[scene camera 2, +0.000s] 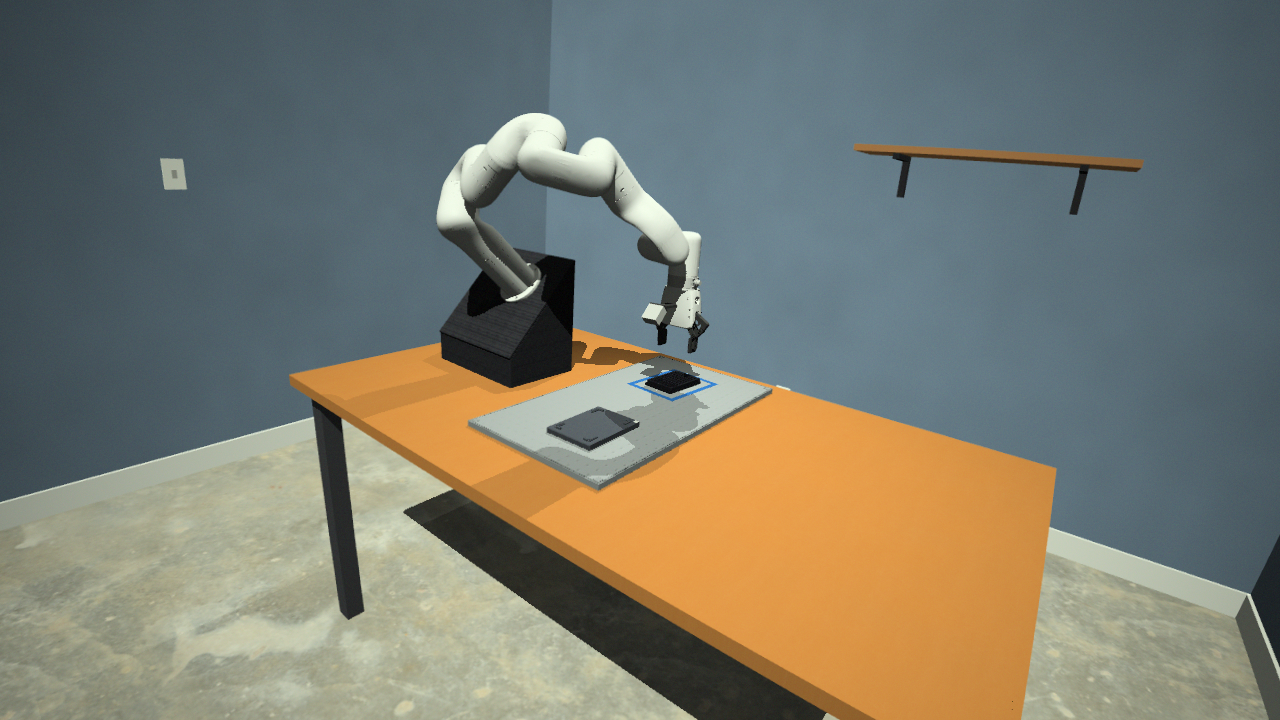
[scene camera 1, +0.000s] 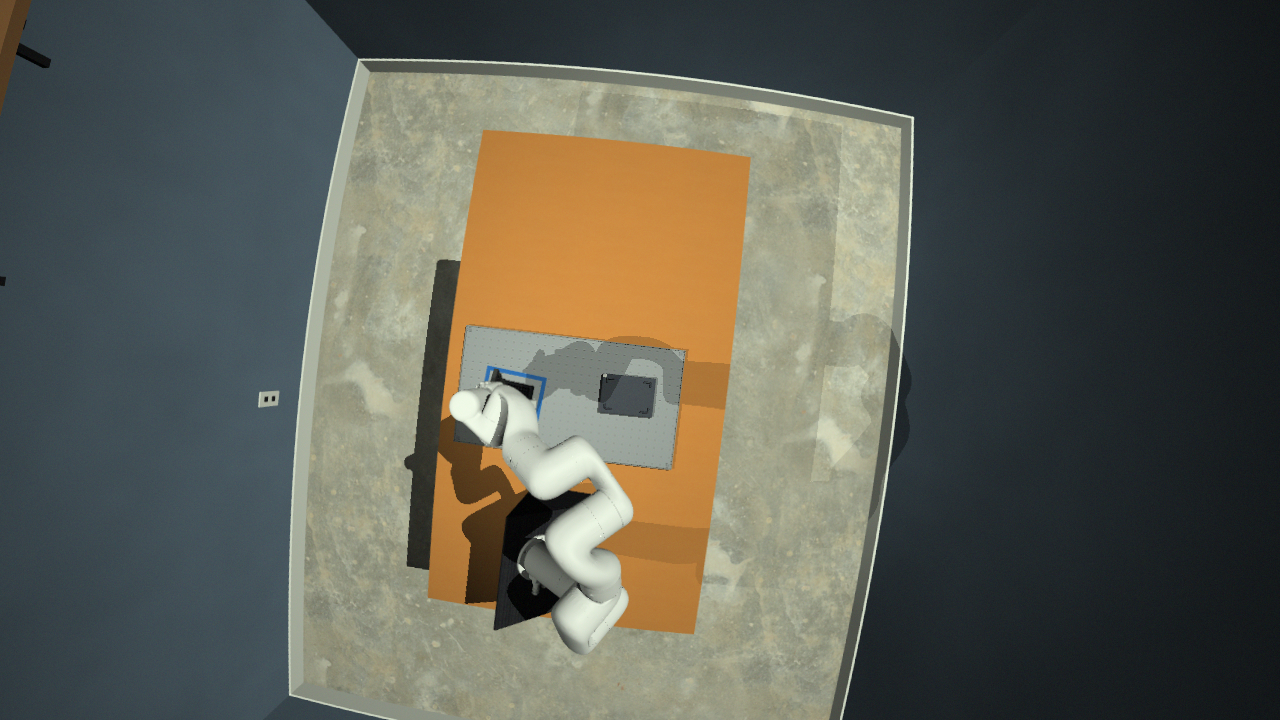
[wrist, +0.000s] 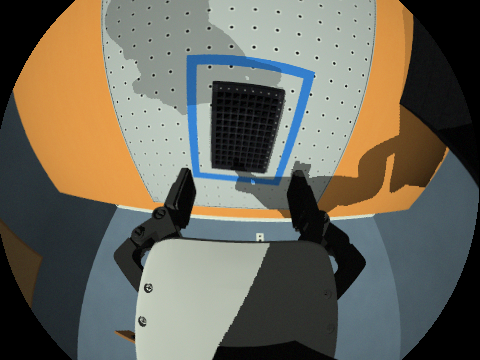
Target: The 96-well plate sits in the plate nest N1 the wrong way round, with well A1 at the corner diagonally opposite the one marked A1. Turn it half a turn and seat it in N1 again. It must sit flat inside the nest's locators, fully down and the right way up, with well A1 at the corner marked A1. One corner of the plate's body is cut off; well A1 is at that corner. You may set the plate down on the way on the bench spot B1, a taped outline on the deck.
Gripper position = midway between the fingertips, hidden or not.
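There's a black 96-well plate (scene camera 2: 674, 381), (wrist: 223, 126) that I can see, and I can see my gripper (scene camera 2: 676, 348), (wrist: 241, 180) too.
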